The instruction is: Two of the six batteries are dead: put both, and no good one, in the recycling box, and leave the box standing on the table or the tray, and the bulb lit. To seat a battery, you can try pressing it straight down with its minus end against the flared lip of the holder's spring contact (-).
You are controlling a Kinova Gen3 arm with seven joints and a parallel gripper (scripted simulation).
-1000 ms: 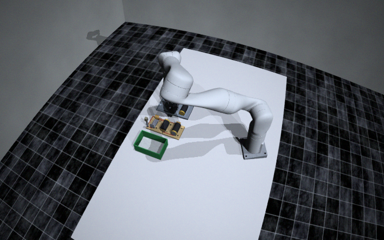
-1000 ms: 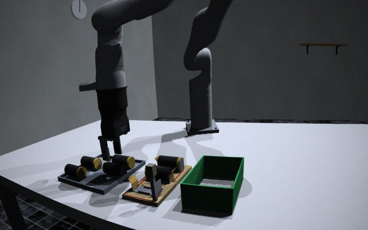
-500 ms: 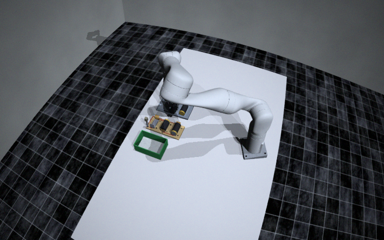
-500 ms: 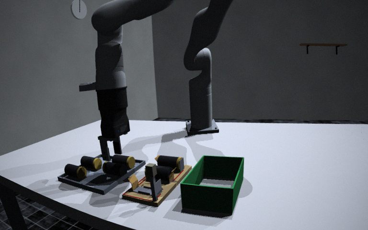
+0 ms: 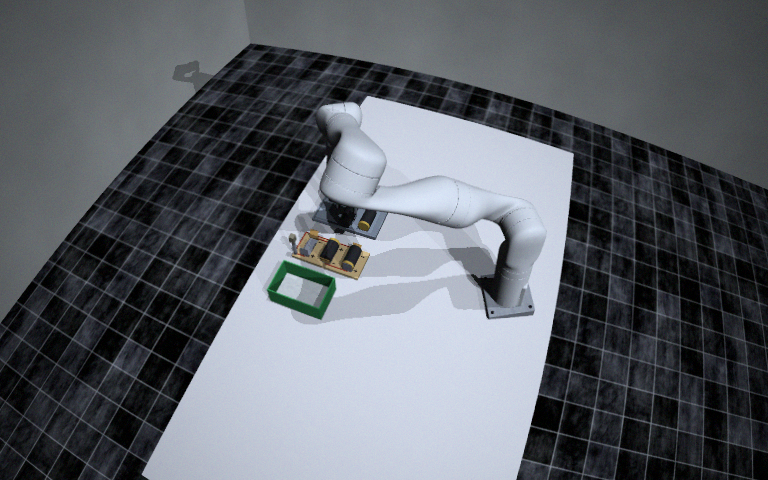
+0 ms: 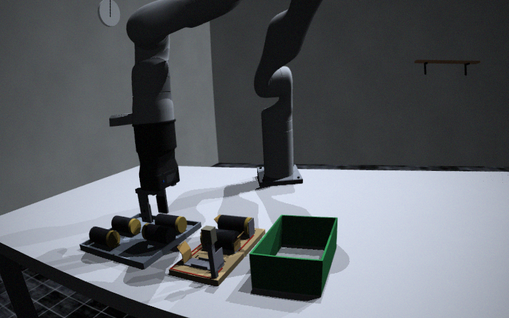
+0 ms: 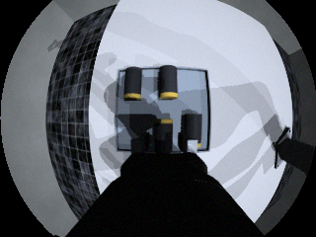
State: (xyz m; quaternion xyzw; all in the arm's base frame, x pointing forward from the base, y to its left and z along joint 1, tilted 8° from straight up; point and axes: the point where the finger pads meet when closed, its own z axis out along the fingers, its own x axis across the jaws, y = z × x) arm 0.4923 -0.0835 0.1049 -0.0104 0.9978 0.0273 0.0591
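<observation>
Now: the grey tray 7 cm below my hand and 5 cm to the right of it. From my hand the other things lie so: green recycling box 28 cm to the left, 6 cm below, 1 cm ahead.
</observation>
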